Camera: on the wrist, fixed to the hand. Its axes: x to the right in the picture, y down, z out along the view.
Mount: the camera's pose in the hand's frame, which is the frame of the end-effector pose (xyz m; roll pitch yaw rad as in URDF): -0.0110 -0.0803 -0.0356 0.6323 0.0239 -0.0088
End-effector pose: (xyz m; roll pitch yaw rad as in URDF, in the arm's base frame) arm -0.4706 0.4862 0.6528 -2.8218 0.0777 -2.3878
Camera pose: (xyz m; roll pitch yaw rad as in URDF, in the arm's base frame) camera -0.4214 0.4432 0.7125 -2.1893 0.0522 -2.3870
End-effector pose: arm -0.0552 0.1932 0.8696 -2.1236 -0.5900 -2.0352
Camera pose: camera -0.0188 0.2394 0.9358 -1.4804 -0.6100 -2.0544
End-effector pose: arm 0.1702 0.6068 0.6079 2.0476 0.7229 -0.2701
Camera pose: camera 0.1455 0.6847 0.5739 2.7022 0.7195 -0.2365
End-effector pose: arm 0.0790 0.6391 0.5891 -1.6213 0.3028 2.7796
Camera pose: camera 0.0771 0.6735 0.6706 -0.9961 0.2927 2.7551
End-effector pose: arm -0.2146 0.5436 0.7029 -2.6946 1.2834 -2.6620
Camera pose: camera -0.2424 0.4649 0.7324 -2.0696 1.2580 -2.6698
